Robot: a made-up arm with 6 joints. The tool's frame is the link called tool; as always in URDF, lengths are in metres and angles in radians.
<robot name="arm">
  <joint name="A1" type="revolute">
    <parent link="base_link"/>
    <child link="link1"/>
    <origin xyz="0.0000 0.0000 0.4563"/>
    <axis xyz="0 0 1"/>
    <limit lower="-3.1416" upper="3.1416"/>
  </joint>
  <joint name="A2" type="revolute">
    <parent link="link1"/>
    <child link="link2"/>
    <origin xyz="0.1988 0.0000 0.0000"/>
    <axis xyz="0 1 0"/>
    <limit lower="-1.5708" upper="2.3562"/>
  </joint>
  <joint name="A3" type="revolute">
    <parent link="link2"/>
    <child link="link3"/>
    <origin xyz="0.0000 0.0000 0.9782"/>
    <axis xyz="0 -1 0"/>
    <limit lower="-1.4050" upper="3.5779"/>
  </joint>
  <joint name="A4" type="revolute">
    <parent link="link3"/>
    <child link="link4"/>
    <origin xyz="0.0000 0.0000 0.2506"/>
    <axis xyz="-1 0 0"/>
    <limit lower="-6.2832" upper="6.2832"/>
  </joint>
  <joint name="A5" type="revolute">
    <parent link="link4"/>
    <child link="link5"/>
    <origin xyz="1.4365 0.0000 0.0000"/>
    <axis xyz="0 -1 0"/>
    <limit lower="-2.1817" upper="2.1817"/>
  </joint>
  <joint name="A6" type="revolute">
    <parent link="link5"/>
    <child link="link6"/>
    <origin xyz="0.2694 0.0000 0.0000"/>
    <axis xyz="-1 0 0"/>
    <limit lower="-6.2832" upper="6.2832"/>
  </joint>
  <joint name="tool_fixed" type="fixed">
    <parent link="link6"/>
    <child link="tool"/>
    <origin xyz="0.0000 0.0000 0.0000"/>
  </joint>
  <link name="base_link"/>
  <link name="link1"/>
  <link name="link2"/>
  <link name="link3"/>
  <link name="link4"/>
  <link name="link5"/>
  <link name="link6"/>
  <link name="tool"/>
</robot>
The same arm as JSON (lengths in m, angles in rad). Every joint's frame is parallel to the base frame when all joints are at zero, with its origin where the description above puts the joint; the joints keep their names.
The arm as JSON. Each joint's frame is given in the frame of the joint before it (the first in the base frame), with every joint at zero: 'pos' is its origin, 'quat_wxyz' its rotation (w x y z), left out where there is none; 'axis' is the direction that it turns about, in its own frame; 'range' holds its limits. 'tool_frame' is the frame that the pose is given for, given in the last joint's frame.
{"length_unit": "m", "angle_unit": "rad", "joints": [{"joint": "A1", "pos": [0.0, 0.0, 0.4563], "axis": [0.0, 0.0, 1.0], "range": [-3.1416, 3.1416]}, {"joint": "A2", "pos": [0.1988, 0.0, 0.0], "axis": [0.0, 1.0, 0.0], "range": [-1.5708, 2.3562]}, {"joint": "A3", "pos": [0.0, 0.0, 0.9782], "axis": [0.0, -1.0, 0.0], "range": [-1.405, 3.5779]}, {"joint": "A4", "pos": [0.0, 0.0, 0.2506], "axis": [-1.0, 0.0, 0.0], "range": [-6.2832, 6.2832]}, {"joint": "A5", "pos": [1.4365, 0.0, 0.0], "axis": [0.0, -1.0, 0.0], "range": [-2.1817, 2.1817]}, {"joint": "A6", "pos": [0.2694, 0.0, 0.0], "axis": [-1.0, 0.0, 0.0], "range": [-6.2832, 6.2832]}], "tool_frame": {"pos": [0.0, 0.0, 0.0]}}
